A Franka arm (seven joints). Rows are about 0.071 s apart.
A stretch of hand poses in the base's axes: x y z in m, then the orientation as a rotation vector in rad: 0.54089, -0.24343, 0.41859, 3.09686, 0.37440, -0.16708; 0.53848, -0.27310, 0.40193, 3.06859, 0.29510, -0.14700; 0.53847, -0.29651, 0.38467, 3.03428, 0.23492, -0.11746; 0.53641, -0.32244, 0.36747, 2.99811, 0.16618, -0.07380; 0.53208, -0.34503, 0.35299, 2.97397, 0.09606, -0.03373; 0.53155, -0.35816, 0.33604, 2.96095, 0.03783, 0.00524; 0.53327, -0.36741, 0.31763, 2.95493, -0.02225, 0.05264; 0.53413, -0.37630, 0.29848, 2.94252, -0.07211, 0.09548; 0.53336, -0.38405, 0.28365, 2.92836, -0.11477, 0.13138; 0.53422, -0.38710, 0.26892, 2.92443, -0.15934, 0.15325; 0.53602, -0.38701, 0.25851, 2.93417, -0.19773, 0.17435; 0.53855, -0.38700, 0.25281, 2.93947, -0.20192, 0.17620
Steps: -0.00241, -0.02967, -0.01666, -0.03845, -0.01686, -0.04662; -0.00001, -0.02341, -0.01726, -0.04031, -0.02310, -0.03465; -0.00206, -0.02593, -0.01720, -0.04120, -0.03327, -0.04064; -0.00433, -0.02259, -0.01448, -0.02736, -0.03104, -0.04338; -0.00053, -0.01313, -0.01695, -0.01402, -0.02970, -0.03641; 0.00172, -0.00925, -0.01841, -0.00525, -0.03553, -0.03740; 0.00086, -0.00889, -0.01915, -0.01027, -0.03203, -0.03110; -0.00077, -0.00775, -0.01483, -0.01124, -0.02710, -0.02695; 0.00086, -0.00305, -0.01473, -0.00023, -0.01796, -0.02861; 0.00180, 0.00009, -0.01041, 0.01351, -0.01717, -0.02324; 0.00253, 0.00001, -0.00570, 0.00571, -0.00166, -0.00213
